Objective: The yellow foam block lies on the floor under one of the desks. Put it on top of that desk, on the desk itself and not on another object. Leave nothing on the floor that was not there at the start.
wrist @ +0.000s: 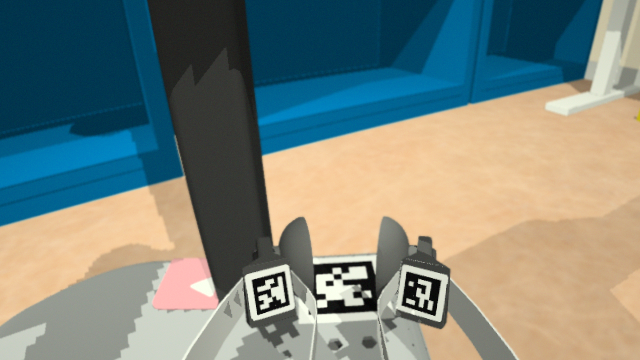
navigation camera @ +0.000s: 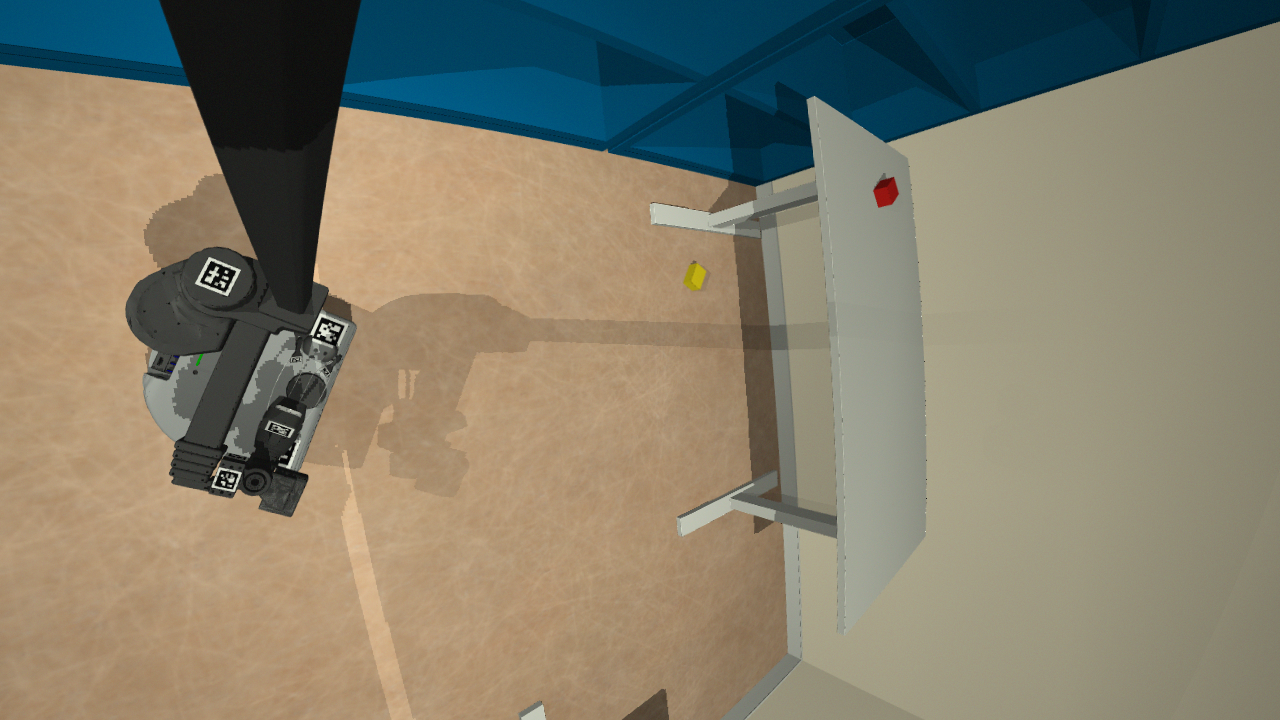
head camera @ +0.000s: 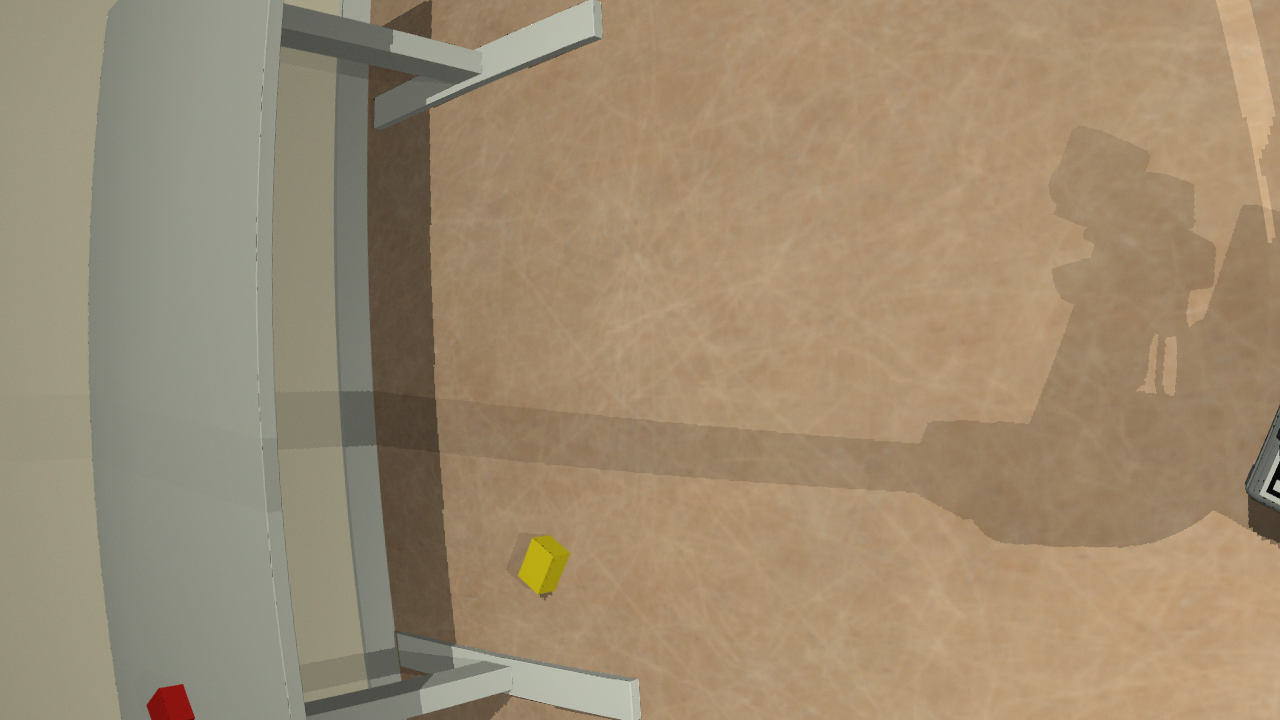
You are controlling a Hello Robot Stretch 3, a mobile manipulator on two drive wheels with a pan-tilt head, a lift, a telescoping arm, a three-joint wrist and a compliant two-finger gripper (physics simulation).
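Where they show: gripper, fingertip midpoint: [wrist: 343,244] [navigation camera: 323,341]; robot's base, origin of the base link: [navigation camera: 304,387].
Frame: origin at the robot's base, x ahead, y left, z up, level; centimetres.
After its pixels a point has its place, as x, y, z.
Observation:
The yellow foam block [head camera: 541,565] @(106.9, 83.9, 4.5) [navigation camera: 694,276] @(106.1, 83.7, 4.5) lies on the floor in front of the desk's shadow, near one foot of the white-grey desk [head camera: 179,268] @(135.2, 40.8, 72.0) [navigation camera: 877,358] @(128.0, 55.7, 72.0). A sliver of the block also shows at the right edge of the wrist view [wrist: 638,118] @(105.7, 89.0, 0.8). The desk stands along the wall, its top raised on two legs. My gripper [wrist: 343,244] @(-0.4, 10.5, 21.8) is open and empty, folded back over my own base, far from the block. Its fingertips stand apart, with a marker on the base showing between them.
A red block [head camera: 170,702] @(113.1, 104.7, 75.3) [navigation camera: 885,191] @(111.5, 105.8, 75.6) sits on the desk top near the end by the blue shelving [navigation camera: 501,120] [wrist: 478,50]. The desk foot [head camera: 572,685] @(93.0, 103.2, 2.5) [navigation camera: 684,216] @(94.2, 105.5, 2.5) reaches out beside the yellow block. Another foot [navigation camera: 533,711] @(90.6, -80.6, 2.5) shows at the navigation view's bottom edge. My dark mast [wrist: 215,150] @(-6.6, 11.6, 27.1) stands beside the gripper.

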